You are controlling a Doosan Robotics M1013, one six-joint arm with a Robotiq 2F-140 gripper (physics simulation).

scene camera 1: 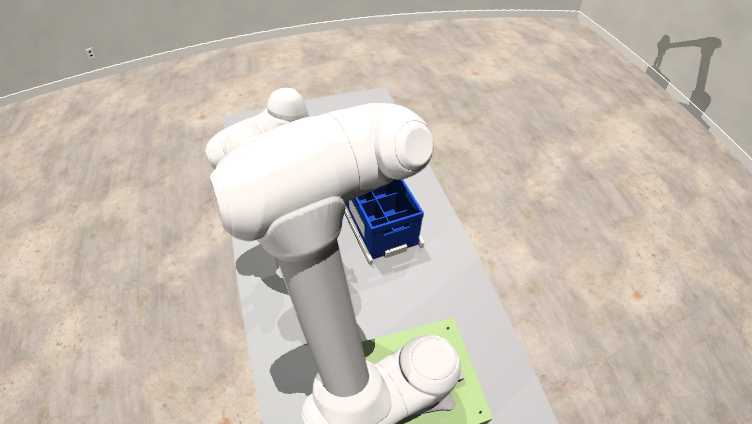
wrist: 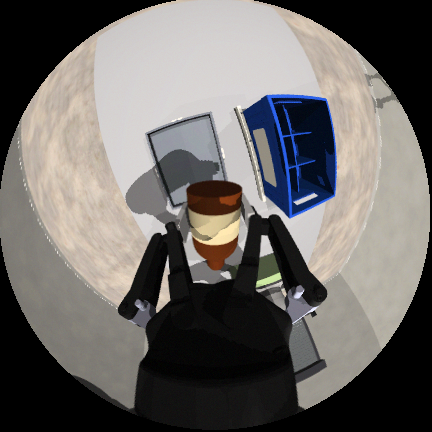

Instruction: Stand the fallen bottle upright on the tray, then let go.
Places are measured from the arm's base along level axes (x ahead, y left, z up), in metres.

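Where they show: arm's base, link origin: (wrist: 265,289).
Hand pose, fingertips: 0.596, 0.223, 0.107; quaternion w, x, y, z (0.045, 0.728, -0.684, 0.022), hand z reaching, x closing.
Things, the pixels of their top centre, and the offset from my fingertips, as dx, dy, dz. "pt": a spot on its surface instead. Level surfaces: height alone.
- brown bottle, top centre: (wrist: 217,250) -0.042, +0.006, +0.056
- grey rectangular tray, surface spot: (wrist: 190,136) pt +0.123, +0.031, -0.210
- blue divided crate, top centre: (wrist: 314,154) (scene camera 1: 381,191) +0.071, -0.240, -0.040
- pale rail, top centre: (wrist: 254,155) (scene camera 1: 354,226) +0.049, -0.143, -0.185
- table, surface height: dz -0.215
A brown bottle (wrist: 215,235) with a cream label is between the fingers in the wrist view. Its wide base is at the upper end and its narrow neck points back toward the gripper's palm. My gripper (wrist: 214,204) is shut on the bottle around its label. The grey rectangular tray (wrist: 190,136) lies on the table beyond the bottle's base, with a dark shadow across it; its near edge is partly hidden by the bottle. The bottle appears apart from the tray. Bottle, gripper and tray do not show in the scene view, where the arm blocks much of the table.
A blue divided crate (scene camera 1: 396,235) (wrist: 277,172) stands on the table beside the tray, with a pale rail (wrist: 250,152) along its side. The white arm (scene camera 1: 300,168) reaches over the table (scene camera 1: 447,273). Its base stands on a green plate (scene camera 1: 471,392).
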